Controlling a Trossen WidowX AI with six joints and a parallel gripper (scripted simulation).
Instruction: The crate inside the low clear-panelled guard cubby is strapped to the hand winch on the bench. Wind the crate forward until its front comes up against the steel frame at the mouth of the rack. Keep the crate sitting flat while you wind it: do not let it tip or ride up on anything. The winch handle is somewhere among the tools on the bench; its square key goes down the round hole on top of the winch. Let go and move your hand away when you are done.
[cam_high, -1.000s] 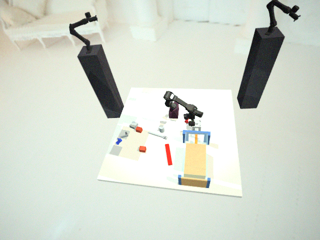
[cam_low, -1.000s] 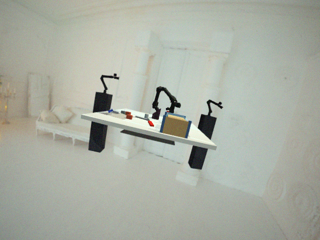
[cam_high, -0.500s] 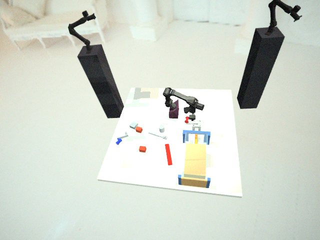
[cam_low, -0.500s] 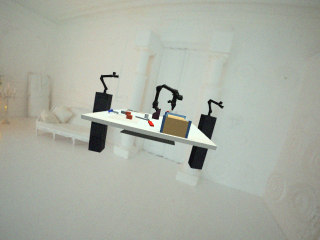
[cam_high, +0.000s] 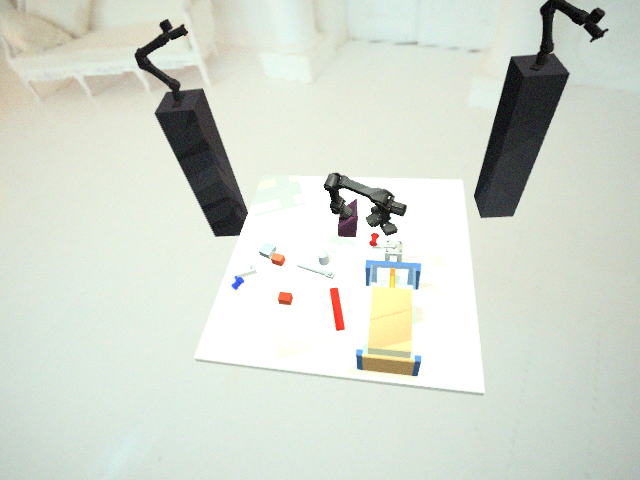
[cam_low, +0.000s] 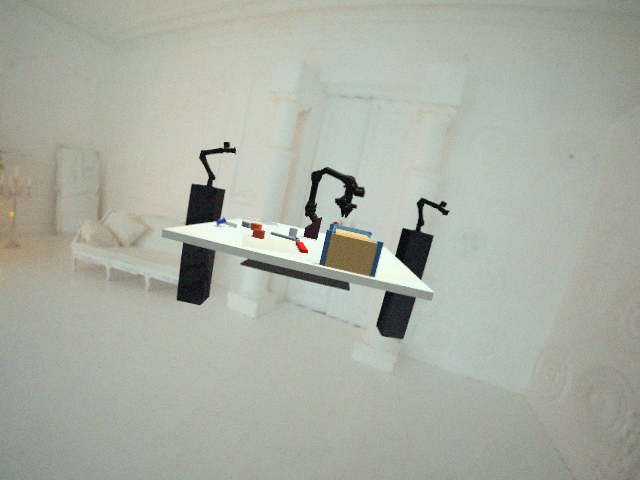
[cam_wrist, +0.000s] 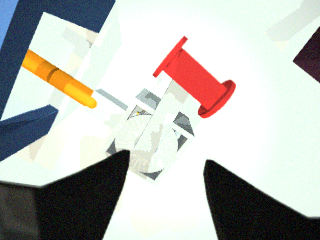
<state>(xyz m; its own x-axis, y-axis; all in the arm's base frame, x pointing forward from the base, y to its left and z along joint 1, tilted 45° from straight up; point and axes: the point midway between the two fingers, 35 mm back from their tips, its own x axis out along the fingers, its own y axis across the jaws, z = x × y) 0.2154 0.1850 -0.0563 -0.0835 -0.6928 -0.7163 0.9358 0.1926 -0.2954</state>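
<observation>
My gripper tip is 8 cm above the red grip and 5 cm to the left of it. Also, from my gripper tip: hand winch 18 cm below, 5 cm to the left, 1 cm behind; blue steel frame 16 cm ahead, 10 cm below, 3 cm to the left; red-knobbed winch handle 11 cm below, 1 cm to the right.
</observation>
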